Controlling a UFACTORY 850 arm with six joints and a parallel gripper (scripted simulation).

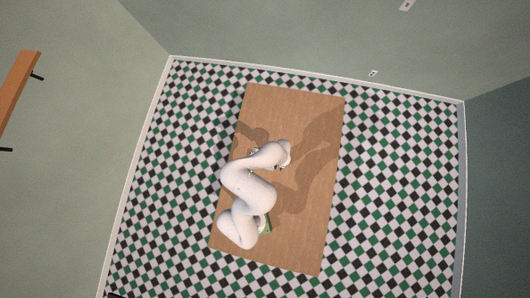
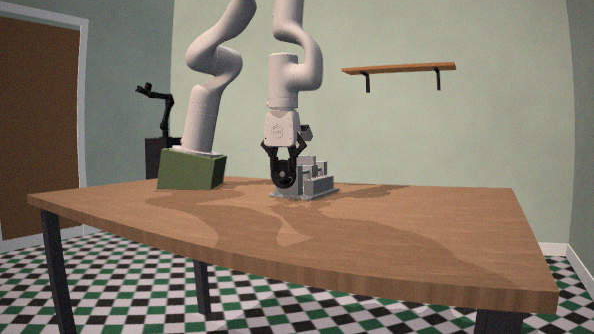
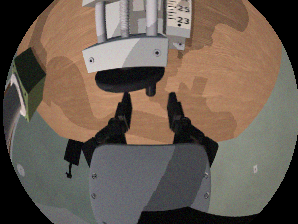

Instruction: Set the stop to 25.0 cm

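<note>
Now: the handwheel 4 cm below my hand and 2 cm to the left of it.
</note>
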